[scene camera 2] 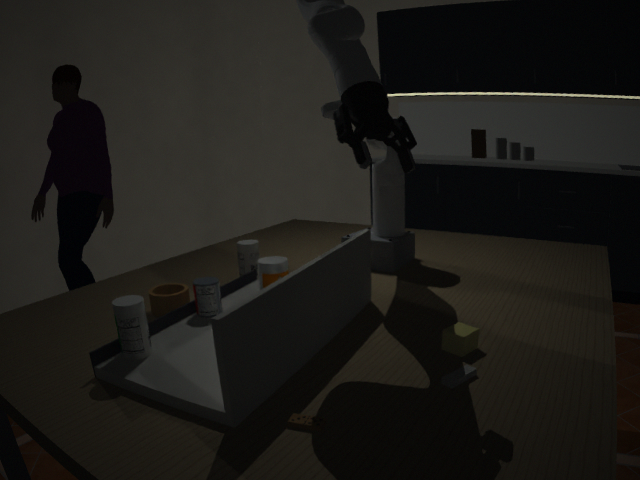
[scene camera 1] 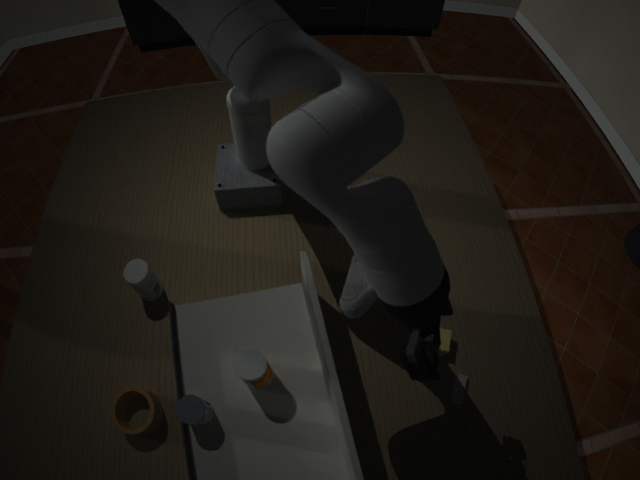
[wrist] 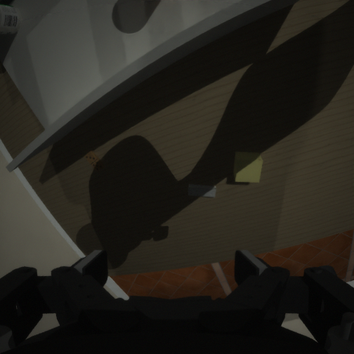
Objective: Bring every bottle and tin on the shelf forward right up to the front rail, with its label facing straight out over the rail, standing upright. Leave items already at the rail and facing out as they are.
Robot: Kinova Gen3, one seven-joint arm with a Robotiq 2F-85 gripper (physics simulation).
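Places are measured from the arm's base along level axes (x ahead, y left, z up), in metres.
Pixels of known places: gripper, fingertip midpoint: (scene camera 2: 389, 168) (scene camera 1: 441, 343); arm's base at its link origin: (scene camera 2: 388, 233) (scene camera 1: 255, 156).
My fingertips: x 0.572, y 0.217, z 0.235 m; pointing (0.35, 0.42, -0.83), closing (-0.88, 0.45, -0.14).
Note:
Ahead of a thing's pixels: the offset from my fingertips to its top centre.
An orange bottle with a white cap {dx -0.061, dy -0.267, dz -0.184 m} (scene camera 1: 253, 365) (scene camera 2: 273, 272) stands upright mid-depth on the white shelf (scene camera 1: 237, 320) (scene camera 2: 170, 369), back from the dark front rail {dx +0.039, dy -0.422, dz -0.268 m} (scene camera 1: 178, 356) (scene camera 2: 173, 321). Its label side is unclear. A grey-lidded tin {dx +0.005, dy -0.391, dz -0.223 m} (scene camera 1: 193, 410) (scene camera 2: 208, 299) stands upright at the rail, small print and a red left edge showing in scene camera 2. A white bottle {dx +0.226, dy -0.379, dz -0.194 m} (scene camera 2: 132, 328) (wrist: 8, 21) stands upright at the rail's near end, small print and a green left edge showing. My gripper (scene camera 1: 426, 353) (scene camera 2: 386, 163) (wrist: 170, 265) is open and empty, high behind the shelf's back panel.
Another white bottle {dx -0.288, dy -0.498, dz -0.216 m} (scene camera 1: 143, 280) (scene camera 2: 248, 257) stands on the table past the shelf's far end. An orange-brown cup {dx -0.007, dy -0.524, dz -0.265 m} (scene camera 1: 136, 410) (scene camera 2: 169, 299) stands before the rail. Behind the back panel (scene camera 2: 299, 330) lie a yellow block {dx -0.065, dy +0.110, dz -0.277 m} (scene camera 2: 460, 338) (wrist: 248, 167), a grey block {dx +0.046, dy +0.135, dz -0.303 m} (scene camera 2: 459, 376) (wrist: 202, 190) and a cracker-like piece {dx +0.240, dy -0.026, dz -0.307 m} (scene camera 2: 302, 421) (wrist: 92, 158).

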